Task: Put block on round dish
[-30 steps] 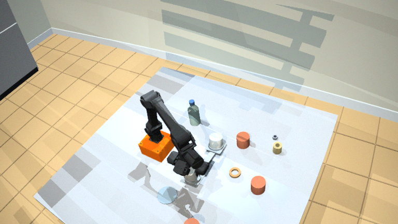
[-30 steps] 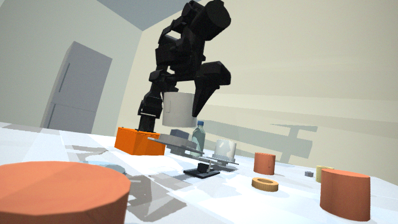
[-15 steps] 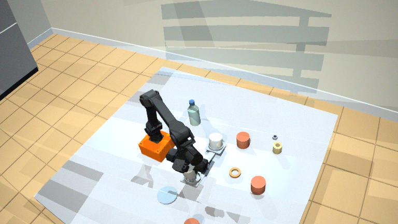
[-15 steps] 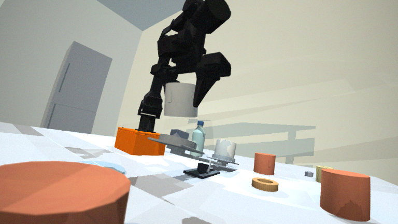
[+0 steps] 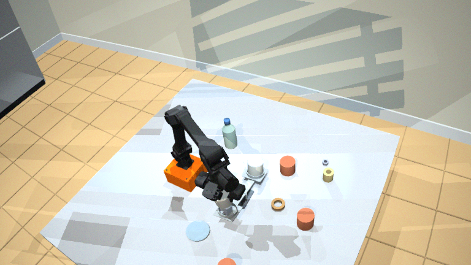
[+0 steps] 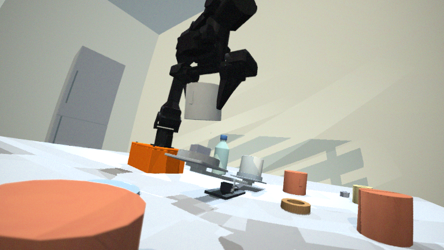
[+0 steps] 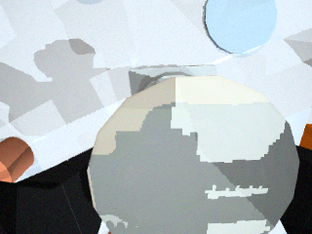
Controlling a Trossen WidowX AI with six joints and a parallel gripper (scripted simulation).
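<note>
Right now my gripper tip is 1 cm to the right of the pale grey block and 8 cm above it. Also, from my gripper tip: pale blue round dish: 9 cm behind, 10 cm to the right, 17 cm below; then bottle: 23 cm behind, 39 cm to the left, 6 cm below; then yellow cylinder: 28 cm ahead, 39 cm to the left, 15 cm below.
</note>
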